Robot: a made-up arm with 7 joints.
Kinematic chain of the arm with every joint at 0, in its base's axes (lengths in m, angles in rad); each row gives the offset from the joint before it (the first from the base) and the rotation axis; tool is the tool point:
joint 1: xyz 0 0 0 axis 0 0.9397 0.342
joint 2: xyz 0 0 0 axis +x
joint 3: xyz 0 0 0 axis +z
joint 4: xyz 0.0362 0 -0.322 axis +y
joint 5: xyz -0.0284 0 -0.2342 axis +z
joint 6: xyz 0 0 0 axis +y
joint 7: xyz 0 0 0 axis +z
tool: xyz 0 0 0
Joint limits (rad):
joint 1: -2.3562..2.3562
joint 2: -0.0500..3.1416
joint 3: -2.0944..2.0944
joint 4: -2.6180..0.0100
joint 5: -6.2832..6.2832
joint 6: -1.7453..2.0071
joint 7: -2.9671..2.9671
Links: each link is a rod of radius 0.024 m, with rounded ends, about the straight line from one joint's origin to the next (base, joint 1, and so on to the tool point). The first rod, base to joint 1, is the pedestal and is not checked.
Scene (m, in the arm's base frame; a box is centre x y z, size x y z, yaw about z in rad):
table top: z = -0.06
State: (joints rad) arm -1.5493 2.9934 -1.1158 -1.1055 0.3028 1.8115 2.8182
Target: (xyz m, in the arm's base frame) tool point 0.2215 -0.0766 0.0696
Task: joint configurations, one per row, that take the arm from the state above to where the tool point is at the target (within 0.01 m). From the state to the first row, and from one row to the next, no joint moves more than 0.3 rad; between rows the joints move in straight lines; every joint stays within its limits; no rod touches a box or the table.
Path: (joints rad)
1: -1.5766 2.7158 -1.1415 -1.3081 0.3028 1.8115 2.8182
2: -1.6038 2.4382 -1.1672 -1.5108 0.3028 1.8115 2.8182
3: -1.6311 2.1607 -1.1929 -1.7134 0.3028 1.8115 2.8182
4: -1.6583 1.8831 -1.2186 -1.9161 0.3028 1.8115 2.8182
5: -1.6856 1.6055 -1.2443 -2.1187 0.3028 1.8115 2.8182
6: -1.7128 1.3279 -1.2700 -2.3214 0.3028 1.8115 2.8182
7: -1.7401 1.0504 -1.2957 -2.5240 0.3028 1.8115 2.8182

